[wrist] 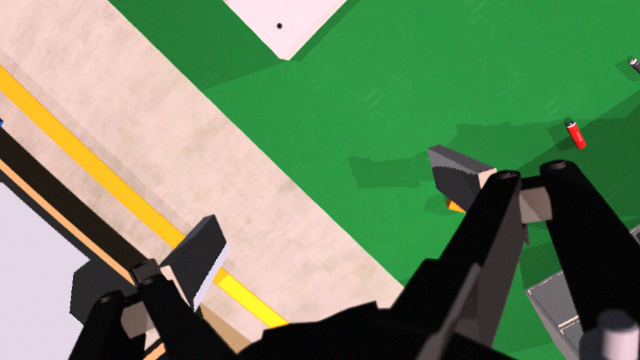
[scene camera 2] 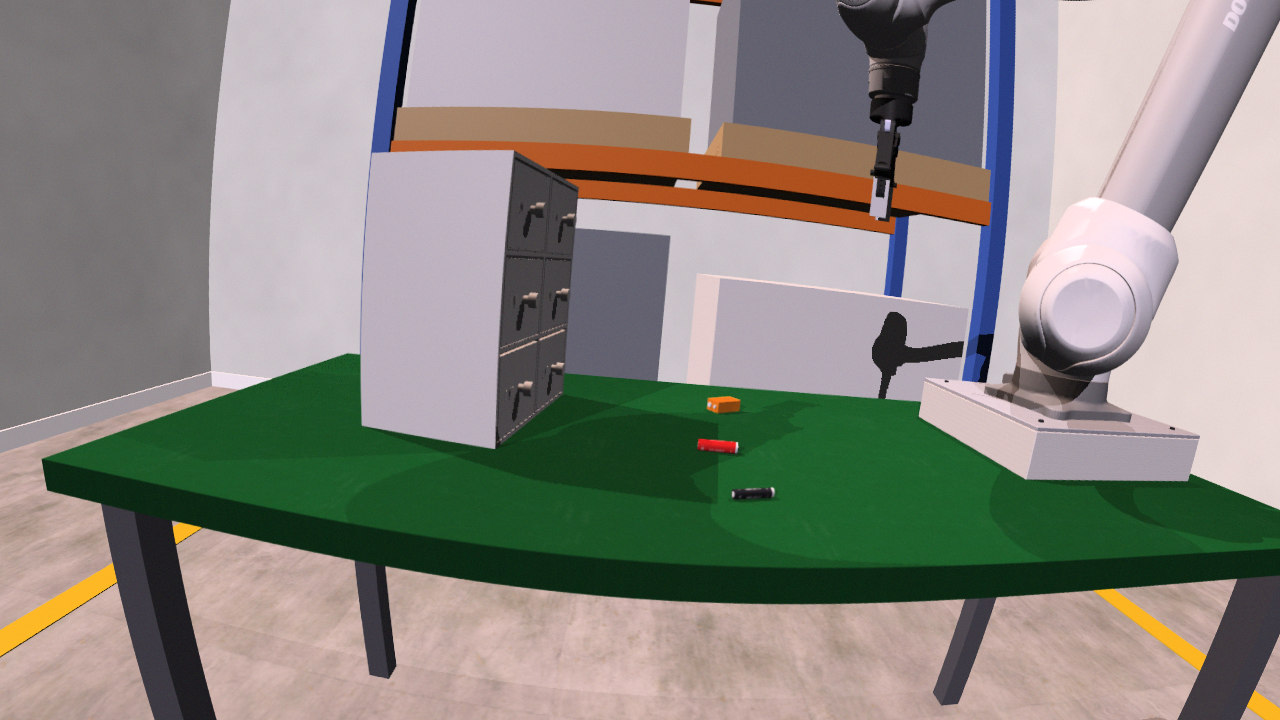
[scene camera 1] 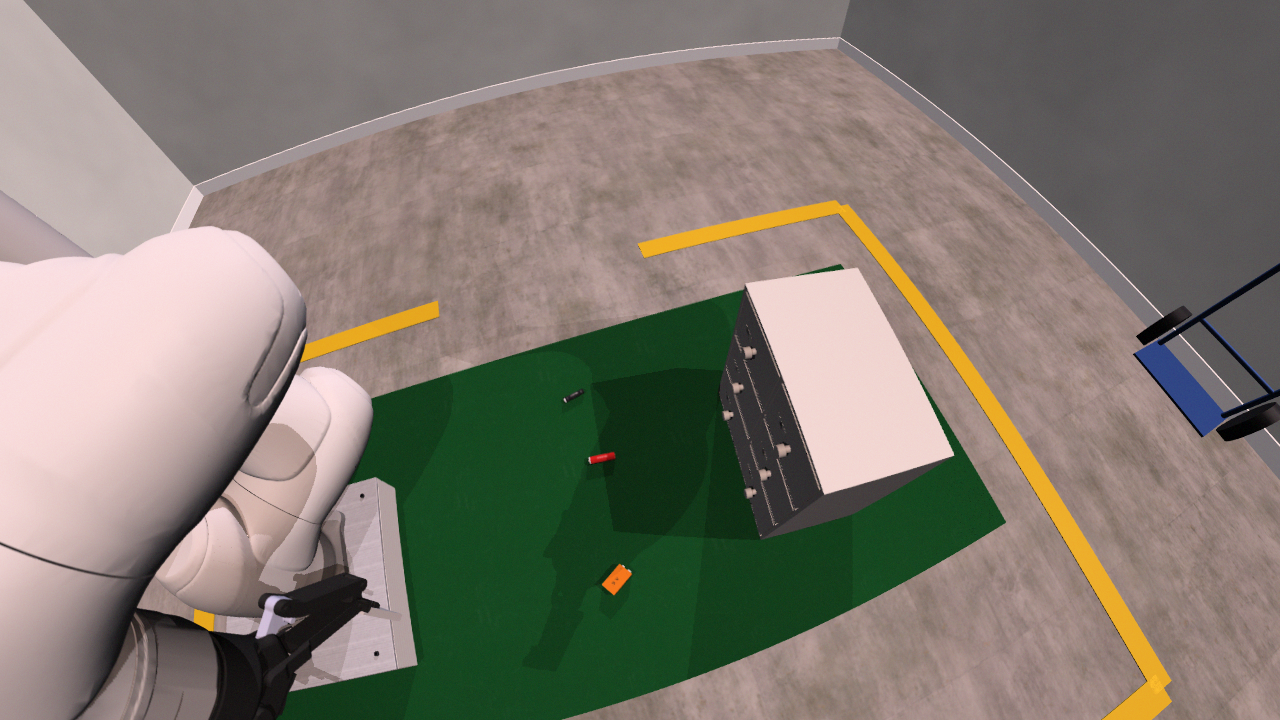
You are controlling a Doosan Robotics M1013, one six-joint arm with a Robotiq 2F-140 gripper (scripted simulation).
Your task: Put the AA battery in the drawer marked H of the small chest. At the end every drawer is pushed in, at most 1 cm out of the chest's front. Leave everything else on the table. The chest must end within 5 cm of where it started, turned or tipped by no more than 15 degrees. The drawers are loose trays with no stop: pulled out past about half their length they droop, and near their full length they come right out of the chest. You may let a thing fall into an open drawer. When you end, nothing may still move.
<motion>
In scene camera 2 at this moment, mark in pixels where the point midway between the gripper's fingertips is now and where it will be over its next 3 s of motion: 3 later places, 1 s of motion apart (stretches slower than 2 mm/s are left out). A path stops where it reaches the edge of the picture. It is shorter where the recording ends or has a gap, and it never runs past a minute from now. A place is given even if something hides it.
My gripper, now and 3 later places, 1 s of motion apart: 880, 219; 767, 157; 738, 148; 695, 218
</motion>
